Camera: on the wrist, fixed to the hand. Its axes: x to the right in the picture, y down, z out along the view.
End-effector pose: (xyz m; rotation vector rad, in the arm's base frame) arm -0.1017 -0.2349 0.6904 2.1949 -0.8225 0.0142
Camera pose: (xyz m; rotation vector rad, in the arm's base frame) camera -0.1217 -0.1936 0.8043 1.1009 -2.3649 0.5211
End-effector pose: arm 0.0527 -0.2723 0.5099 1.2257 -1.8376 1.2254
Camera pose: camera -0.0063 -0.1649 0.5180 0.2764 2.3948 -1.4247
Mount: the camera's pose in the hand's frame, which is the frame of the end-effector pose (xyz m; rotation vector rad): -0.0090 0.0670 -0.1025 0.0156 -0.2128 1.5201
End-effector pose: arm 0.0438 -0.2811 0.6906 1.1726 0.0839 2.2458
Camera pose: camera -0.0627 -0.3192 0.6430 -1.0869 0.7803 -1.9818
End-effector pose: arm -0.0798 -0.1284 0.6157 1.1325 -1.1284 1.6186
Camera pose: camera -0.1623 -0.0474 0.5744 -0.2271 1.8860 -2.0058
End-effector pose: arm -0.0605 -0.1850 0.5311 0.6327 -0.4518 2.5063
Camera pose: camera -0.1259 -0.1993 0.4282 -0.3531 0.7312 -2.0087
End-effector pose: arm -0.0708 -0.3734 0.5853 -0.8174 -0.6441 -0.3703
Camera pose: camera -0.0022 -0.4090 0.4899 -1.1123 -0.0809 1.1071
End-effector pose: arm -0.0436 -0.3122 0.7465 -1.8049 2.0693 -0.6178
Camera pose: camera -0.1514 -0.2851 0.7988 0.0618 2.4460 0.0309
